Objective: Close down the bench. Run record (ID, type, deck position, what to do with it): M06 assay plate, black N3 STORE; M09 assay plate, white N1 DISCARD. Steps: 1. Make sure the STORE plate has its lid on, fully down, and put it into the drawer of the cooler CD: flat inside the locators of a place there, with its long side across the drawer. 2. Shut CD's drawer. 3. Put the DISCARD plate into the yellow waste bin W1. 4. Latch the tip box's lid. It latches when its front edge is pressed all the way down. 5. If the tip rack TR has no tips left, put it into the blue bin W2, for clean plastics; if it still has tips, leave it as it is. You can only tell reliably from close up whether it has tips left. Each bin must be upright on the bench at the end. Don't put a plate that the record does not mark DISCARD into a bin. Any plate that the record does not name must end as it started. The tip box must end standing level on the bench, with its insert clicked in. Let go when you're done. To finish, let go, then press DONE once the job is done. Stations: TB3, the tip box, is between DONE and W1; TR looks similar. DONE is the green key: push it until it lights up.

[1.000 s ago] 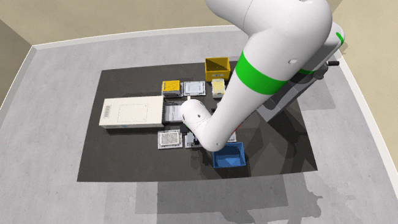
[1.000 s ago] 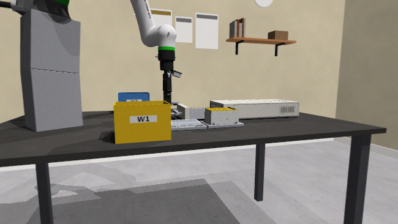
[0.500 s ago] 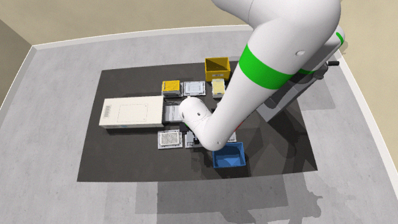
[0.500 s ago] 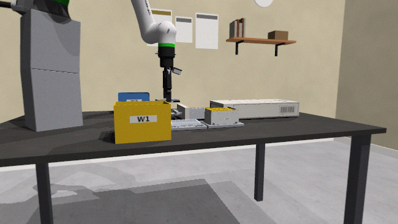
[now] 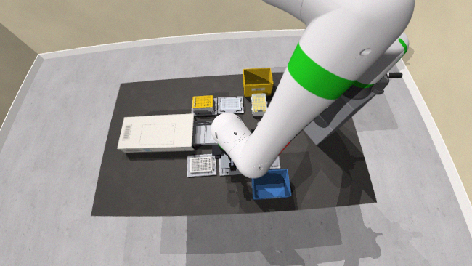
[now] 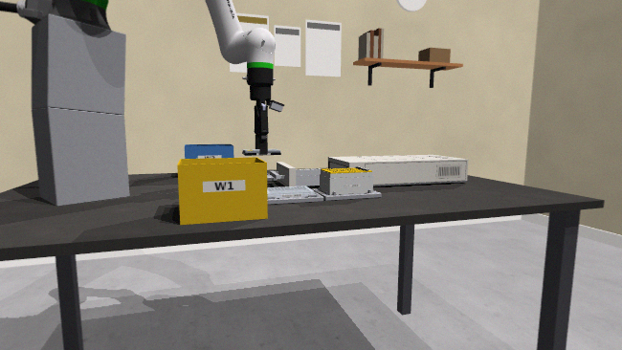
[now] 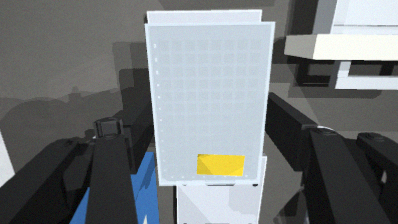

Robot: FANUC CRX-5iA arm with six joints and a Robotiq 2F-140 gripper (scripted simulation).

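Right now my hand is 150 mm short of the drawer, 180 mm to the left of it and 80 mm above it. The rest, counted from my hand: white assay plate: 180 mm ahead, 10 mm to the left, 100 mm below; then done key box: 190 mm behind, 200 mm to the right, 70 mm below; then cooler CD: 300 mm ahead, 180 mm to the right, 80 mm below.
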